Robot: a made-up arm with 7 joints. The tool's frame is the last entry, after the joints. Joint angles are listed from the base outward.
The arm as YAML. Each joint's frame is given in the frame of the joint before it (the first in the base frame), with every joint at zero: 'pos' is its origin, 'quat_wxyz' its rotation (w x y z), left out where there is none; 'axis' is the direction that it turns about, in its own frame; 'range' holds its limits. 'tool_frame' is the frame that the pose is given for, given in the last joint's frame.
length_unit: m
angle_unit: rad
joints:
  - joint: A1
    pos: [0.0, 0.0, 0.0]
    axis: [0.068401, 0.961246, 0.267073]
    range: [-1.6, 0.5]
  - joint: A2
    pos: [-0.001, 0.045, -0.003]
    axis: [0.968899, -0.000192, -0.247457]
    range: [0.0, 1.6]
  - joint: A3
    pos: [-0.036, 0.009, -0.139]
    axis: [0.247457, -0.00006, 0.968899]
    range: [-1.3, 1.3]
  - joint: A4
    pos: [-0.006, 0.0, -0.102]
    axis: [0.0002, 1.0, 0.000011]
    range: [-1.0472, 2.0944]
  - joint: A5
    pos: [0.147, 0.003, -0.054]
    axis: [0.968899, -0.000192, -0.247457]
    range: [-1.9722, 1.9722]
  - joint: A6
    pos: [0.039, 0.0, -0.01]
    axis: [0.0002, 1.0, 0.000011]
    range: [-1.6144, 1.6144]
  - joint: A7
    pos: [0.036, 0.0, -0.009]
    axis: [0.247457, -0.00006, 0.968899]
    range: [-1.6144, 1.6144]
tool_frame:
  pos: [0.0, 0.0, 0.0]
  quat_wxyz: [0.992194, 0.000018, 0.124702, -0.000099]
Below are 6 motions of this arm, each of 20 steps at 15 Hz.
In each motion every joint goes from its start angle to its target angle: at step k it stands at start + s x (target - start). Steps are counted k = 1, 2, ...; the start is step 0. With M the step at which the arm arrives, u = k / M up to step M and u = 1 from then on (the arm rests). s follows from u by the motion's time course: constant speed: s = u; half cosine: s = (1 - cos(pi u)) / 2; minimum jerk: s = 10 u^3 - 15 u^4 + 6 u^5.
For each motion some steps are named. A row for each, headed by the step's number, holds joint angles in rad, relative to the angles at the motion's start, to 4 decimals.
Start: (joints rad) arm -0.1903 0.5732 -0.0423 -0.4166 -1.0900 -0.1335 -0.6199
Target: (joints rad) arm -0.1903 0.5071 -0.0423 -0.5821 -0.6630 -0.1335 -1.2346
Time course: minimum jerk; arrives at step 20
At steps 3, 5, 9, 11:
3: 0.0000 -0.0018 0.0000 -0.0044 0.0114 0.0000 -0.0164
5: 0.0000 -0.0068 0.0000 -0.0171 0.0442 0.0000 -0.0636
9: 0.0000 -0.0269 0.0000 -0.0673 0.1737 0.0000 -0.2501
11: 0.0000 -0.0392 0.0000 -0.0982 0.2533 0.0000 -0.3646

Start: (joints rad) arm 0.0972 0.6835 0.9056 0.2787 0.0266 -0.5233 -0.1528
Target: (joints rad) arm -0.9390 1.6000 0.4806 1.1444 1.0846 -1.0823 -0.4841
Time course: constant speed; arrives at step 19
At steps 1, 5, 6, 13, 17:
1: -0.0545 0.0482 -0.0224 0.0456 0.0557 -0.0294 -0.0174
5: -0.2727 0.2412 -0.1118 0.2278 0.2784 -0.1471 -0.0872
6: -0.3272 0.2894 -0.1342 0.2734 0.3341 -0.1765 -0.1046
13: -0.7090 0.6271 -0.2908 0.5923 0.7239 -0.3825 -0.2267
17: -0.9271 0.8200 -0.3803 0.7746 0.9466 -0.5002 -0.2964

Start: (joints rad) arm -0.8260 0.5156 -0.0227 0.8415 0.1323 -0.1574 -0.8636
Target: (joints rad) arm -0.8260 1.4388 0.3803 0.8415 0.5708 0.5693 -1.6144
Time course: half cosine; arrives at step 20
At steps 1, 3, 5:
1: 0.0000 0.0057 0.0025 0.0000 0.0027 0.0045 -0.0046
3: 0.0000 0.0503 0.0220 0.0000 0.0239 0.0396 -0.0409
5: 0.0000 0.1352 0.0590 0.0000 0.0642 0.1064 -0.1100

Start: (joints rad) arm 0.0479 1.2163 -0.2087 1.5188 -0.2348 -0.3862 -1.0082
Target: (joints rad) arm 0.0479 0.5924 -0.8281 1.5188 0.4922 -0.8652 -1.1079
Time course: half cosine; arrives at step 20
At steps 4, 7, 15, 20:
4: 0.0000 -0.0596 -0.0591 0.0000 0.0694 -0.0457 -0.0095
7: 0.0000 -0.1703 -0.1691 0.0000 0.1985 -0.1308 -0.0272
15: 0.0000 -0.5325 -0.5287 0.0000 0.6205 -0.4089 -0.0851
20: 0.0000 -0.6239 -0.6194 0.0000 0.7270 -0.4790 -0.0997

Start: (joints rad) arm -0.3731 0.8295 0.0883 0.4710 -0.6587 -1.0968 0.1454
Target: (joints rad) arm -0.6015 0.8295 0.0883 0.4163 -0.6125 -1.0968 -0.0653
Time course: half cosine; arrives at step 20
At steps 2, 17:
2: -0.0056 0.0000 0.0000 -0.0013 0.0011 0.0000 -0.0052
17: -0.2160 0.0000 0.0000 -0.0517 0.0437 0.0000 -0.1992

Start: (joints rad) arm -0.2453 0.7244 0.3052 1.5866 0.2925 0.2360 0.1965
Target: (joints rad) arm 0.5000 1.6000 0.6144 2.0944 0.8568 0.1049 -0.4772
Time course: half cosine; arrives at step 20
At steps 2, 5, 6, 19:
2: 0.0182 0.0214 0.0076 0.0124 0.0138 -0.0032 -0.0165
5: 0.1091 0.1282 0.0453 0.0744 0.0826 -0.0192 -0.0987
6: 0.1536 0.1805 0.0637 0.1047 0.1163 -0.0270 -0.1389
19: 0.7407 0.8702 0.3073 0.5047 0.5608 -0.1303 -0.6696

